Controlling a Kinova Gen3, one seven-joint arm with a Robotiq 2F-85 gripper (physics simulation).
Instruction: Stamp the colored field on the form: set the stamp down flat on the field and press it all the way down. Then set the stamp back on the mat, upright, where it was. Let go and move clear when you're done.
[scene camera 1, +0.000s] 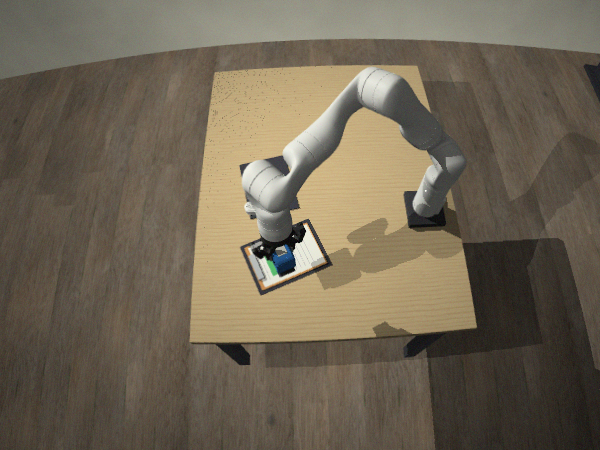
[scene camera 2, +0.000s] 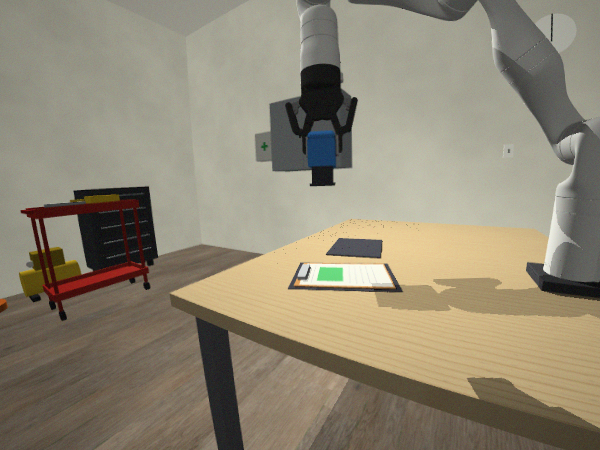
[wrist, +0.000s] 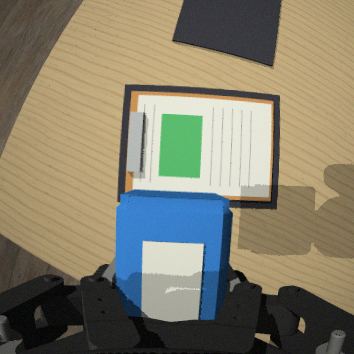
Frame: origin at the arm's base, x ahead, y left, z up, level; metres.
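Seen in the pictures: gripper, fingertip midpoint: (scene camera 1: 280, 253) (scene camera 2: 322, 156) (wrist: 170, 275); arm's base, link origin: (scene camera 1: 425, 205) (scene camera 2: 568, 273).
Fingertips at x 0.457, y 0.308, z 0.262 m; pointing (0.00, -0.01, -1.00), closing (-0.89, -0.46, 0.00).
Offsets run from my fingertips to a thing's top centre. "*": to the spot under its first point. Level surfaces: height alone.
My gripper (scene camera 1: 283, 251) (scene camera 2: 322, 146) (wrist: 170, 275) is shut on the blue stamp @[0.002 m ahead, 0.003 m right, 0.043 m up] (scene camera 1: 285, 261) (scene camera 2: 321, 156) (wrist: 172, 220). The stamp hangs upright, its black foot down, well above the table in scene camera 2. The green field @[0.041 m ahead, 0.095 m right, 0.279 m down] (scene camera 1: 272, 266) (scene camera 2: 330, 274) (wrist: 181, 146) lies on the white form @[* 0.073 m back, 0.151 m right, 0.279 m down] (scene camera 1: 312, 245) (scene camera 2: 377, 277) (wrist: 257, 145). The stamp hides part of the field in scene camera 1; in the wrist view the field shows in full, beyond the stamp. The dark mat @[0.279 m down] (scene camera 1: 275, 161) (scene camera 2: 355, 248) (wrist: 230, 30) bears no stamp and is partly hidden by the arm in scene camera 1.
The form is on a dark-edged clipboard (scene camera 2: 345, 289) (wrist: 276, 150) with a grey clip @[0.102 m ahead, 0.065 m right, 0.271 m down] (scene camera 2: 304, 271) (wrist: 135, 142) at its left end. The arm's black base (scene camera 1: 425, 221) stands at the table's right side. A red cart (scene camera 2: 80, 206) stands on the floor beyond the table.
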